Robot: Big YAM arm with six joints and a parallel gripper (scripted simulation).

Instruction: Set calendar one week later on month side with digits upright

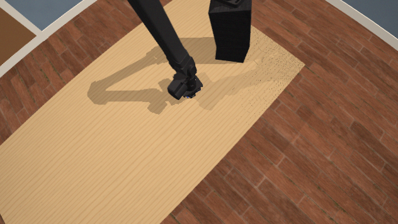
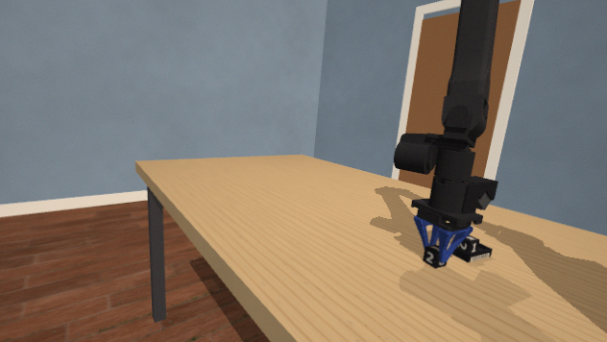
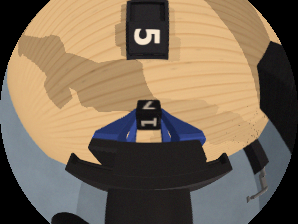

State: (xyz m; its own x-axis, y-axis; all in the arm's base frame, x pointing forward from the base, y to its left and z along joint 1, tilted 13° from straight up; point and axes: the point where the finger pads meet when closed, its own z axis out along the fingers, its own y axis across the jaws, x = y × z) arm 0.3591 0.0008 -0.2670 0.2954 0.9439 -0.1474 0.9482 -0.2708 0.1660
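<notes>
Right now my hand is 90 mm to the left of the black cube, 30 mm past it and 10 mm below it. Round my hand: black tray: 100 mm to the right, 30 mm behind, 10 mm below; black date cube: right at my hand.
</notes>
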